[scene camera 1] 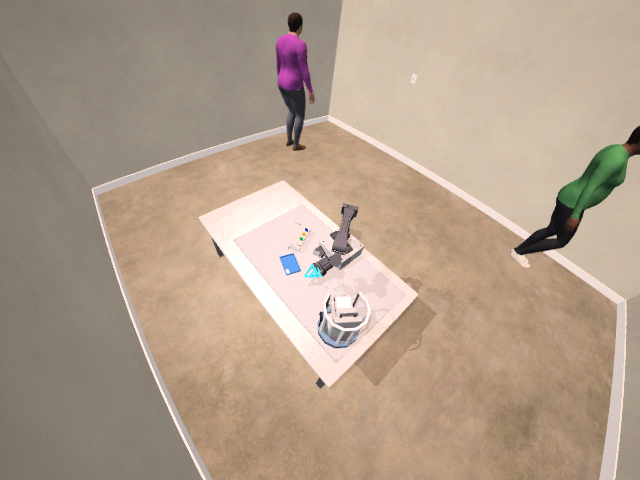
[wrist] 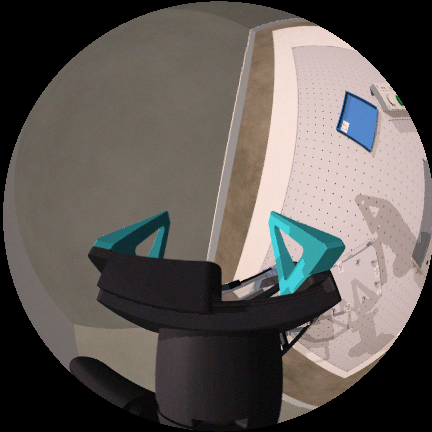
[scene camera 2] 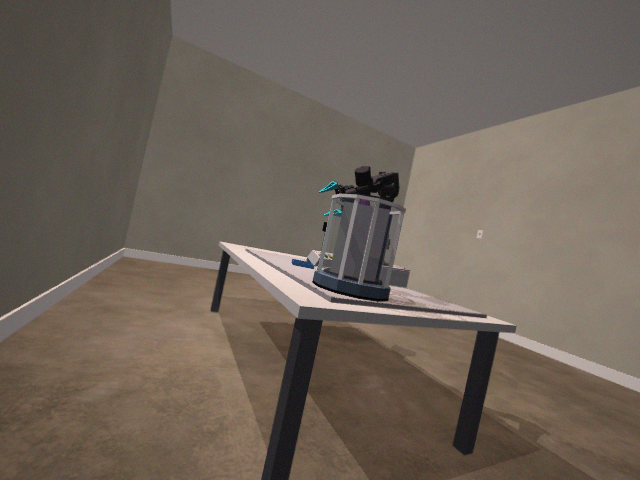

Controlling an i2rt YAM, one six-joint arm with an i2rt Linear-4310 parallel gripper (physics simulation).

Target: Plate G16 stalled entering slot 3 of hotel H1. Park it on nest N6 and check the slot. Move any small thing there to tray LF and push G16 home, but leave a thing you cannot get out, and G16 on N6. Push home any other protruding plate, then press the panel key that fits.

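Places are measured from the arm's base along level axes (x ahead, y left, z up), in metres.
Pixels of known places: gripper, fingertip midpoint: (scene camera 1: 306, 276) (wrist: 218, 216) (scene camera 2: 321, 203).
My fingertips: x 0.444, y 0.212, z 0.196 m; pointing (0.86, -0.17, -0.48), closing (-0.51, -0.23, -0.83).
Note:
For each thing: its top centre in the pictures, then the offset to it from my fingertips. "spot": a spot on its surface instead. Level surfaces: height alone.
- blue base, surface spot: (scene camera 2: 351, 287) spot: dx -0.020, dy +0.368, dz -0.263 m
- blue tray, top centre: (wrist: 358, 115) (scene camera 2: 302, 262) (scene camera 1: 289, 263) dx -0.061, dy -0.287, dz -0.272 m
- key panel, top centre: (scene camera 2: 325, 252) (scene camera 1: 299, 233) dx -0.232, dy -0.436, dz -0.205 m
- perforated mat, surface height: dz -0.289 m
- pale low fixture with small posts, top centre: (wrist: 347, 289) (scene camera 1: 335, 290) dx -0.179, dy +0.076, dz -0.213 m
My gripper (scene camera 1: 313, 271) (scene camera 2: 322, 203) (wrist: 218, 216) is open, its teal fingers wide apart with nothing between them, high above the table. A round white-barred cage on a blue base (scene camera 1: 338, 341) (scene camera 2: 351, 287) holds tall grey blocks. Slot 3 and plate G16 cannot be made out. A blue tray (scene camera 1: 289, 264) (scene camera 2: 301, 263) (wrist: 357, 121) with a small white label lies flat. The key panel (scene camera 1: 299, 244) (scene camera 2: 313, 257) (wrist: 392, 100) stands beside it, with green, yellow and blue keys in scene view 1. Which fixture is nest N6 cannot be told.
The perforated mat (scene camera 1: 268, 242) (wrist: 320, 150) lies on the white table (scene camera 1: 242, 217) (scene camera 2: 361, 315). A pale low fixture with small posts (wrist: 367, 280) is on the mat. The arm's base block (scene camera 1: 353, 256) (scene camera 2: 400, 276) stands at one edge. Two people (scene camera 1: 293, 62) (scene camera 1: 594, 178) stand away from the table.

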